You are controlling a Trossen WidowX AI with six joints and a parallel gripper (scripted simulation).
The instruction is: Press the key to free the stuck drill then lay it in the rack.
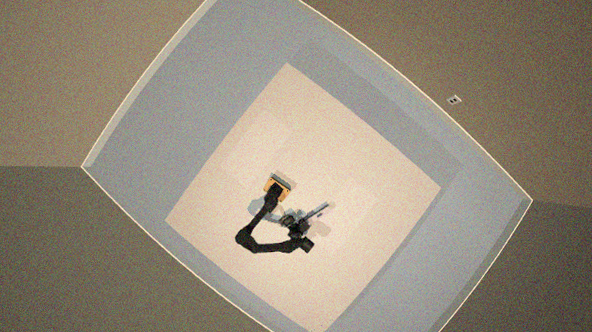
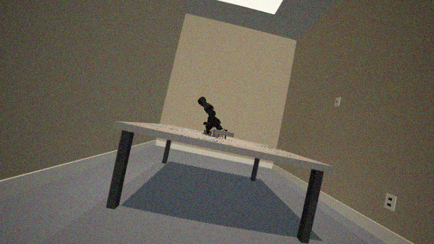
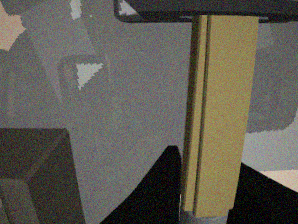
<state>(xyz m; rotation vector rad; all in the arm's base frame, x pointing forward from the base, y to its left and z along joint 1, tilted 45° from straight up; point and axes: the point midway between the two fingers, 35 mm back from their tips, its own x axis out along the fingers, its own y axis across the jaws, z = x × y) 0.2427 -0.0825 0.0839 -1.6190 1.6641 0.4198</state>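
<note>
Now: the olive-yellow drill 1 cm ahead of my gripper tip, 4 cm to the left of it and 4 cm above it. Round my gripper tip: grey rack: 8 cm behind, 1 cm above.
</note>
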